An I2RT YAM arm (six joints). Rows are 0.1 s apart.
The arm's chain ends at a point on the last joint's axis. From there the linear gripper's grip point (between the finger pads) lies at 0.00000 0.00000 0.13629 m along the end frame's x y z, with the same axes.
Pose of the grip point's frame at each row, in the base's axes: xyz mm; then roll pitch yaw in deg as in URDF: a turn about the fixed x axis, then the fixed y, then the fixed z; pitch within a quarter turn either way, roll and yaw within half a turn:
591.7 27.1 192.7 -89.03 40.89 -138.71
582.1 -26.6 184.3 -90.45 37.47 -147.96
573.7 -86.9 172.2 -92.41 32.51 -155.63
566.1 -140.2 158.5 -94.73 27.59 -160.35
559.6 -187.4 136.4 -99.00 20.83 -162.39
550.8 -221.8 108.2 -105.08 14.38 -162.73
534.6 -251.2 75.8 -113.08 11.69 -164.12
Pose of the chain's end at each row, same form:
502.9 130.5 191.0 -89.03 40.89 -138.71
509.2 88.6 185.1 -90.45 37.47 -147.96
514.7 35.9 177.0 -92.41 32.51 -155.63
515.5 -14.0 168.5 -94.73 27.59 -160.35
511.6 -61.4 156.3 -99.00 20.83 -162.39
503.3 -98.8 142.5 -105.08 14.38 -162.73
489.9 -133.6 128.1 -113.08 11.69 -164.12

